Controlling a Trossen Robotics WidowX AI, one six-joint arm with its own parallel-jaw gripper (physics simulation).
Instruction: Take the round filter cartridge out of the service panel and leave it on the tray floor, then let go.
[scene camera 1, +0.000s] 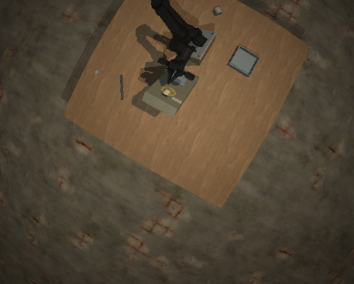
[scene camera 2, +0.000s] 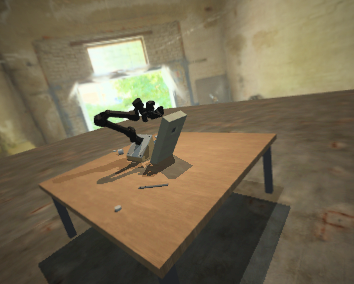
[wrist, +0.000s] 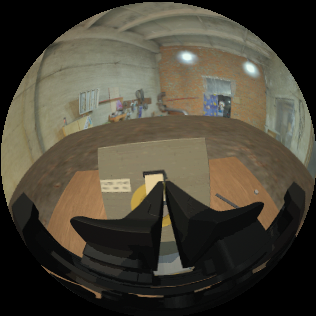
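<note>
The service panel (scene camera 1: 159, 104) (scene camera 2: 168, 140) (wrist: 185, 155) stands tilted on the table. Its face bears a yellow ring (scene camera 1: 175, 92) (wrist: 137, 201) and a cream block (scene camera 1: 166, 92) (wrist: 153, 184) at the ring's upper part in the wrist view. The round filter cartridge in the ring is hidden behind the fingers there, and I cannot make it out in the scene views. My gripper (scene camera 1: 171, 80) (scene camera 2: 161, 111) (wrist: 163, 184) is shut and empty, its tips in front of the panel's face, overlapping the cream block's lower right edge in the wrist view. The tray (scene camera 1: 244, 61) lies apart from the panel.
A dark rod (scene camera 1: 121, 87) (scene camera 2: 153, 186) (wrist: 227, 200) and a small pale piece (scene camera 1: 97, 72) (scene camera 2: 118, 208) (wrist: 256, 191) lie beside the panel. A small grey block (scene camera 1: 217, 11) (scene camera 2: 120, 151) lies near the arm's base. A label (wrist: 115, 185) is on the panel's face.
</note>
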